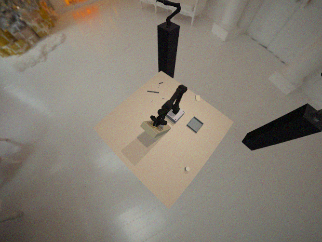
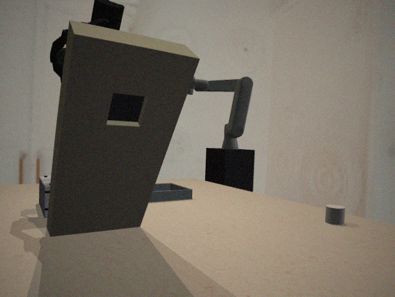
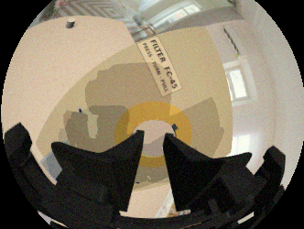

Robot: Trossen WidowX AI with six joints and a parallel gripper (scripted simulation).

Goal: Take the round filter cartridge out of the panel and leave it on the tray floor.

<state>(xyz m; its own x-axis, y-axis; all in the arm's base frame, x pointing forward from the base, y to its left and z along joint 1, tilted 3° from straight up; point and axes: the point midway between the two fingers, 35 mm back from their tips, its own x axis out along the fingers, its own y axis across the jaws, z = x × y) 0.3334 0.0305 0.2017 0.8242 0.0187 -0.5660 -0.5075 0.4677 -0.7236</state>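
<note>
Right now my gripper tip is 10 mm short of the round filter cartridge and 10 mm above it. Round my gripper tip: tan service panel 80 mm below, 40 mm behind; then grey tray 440 mm behind, 260 mm to the left, 250 mm below.
</note>
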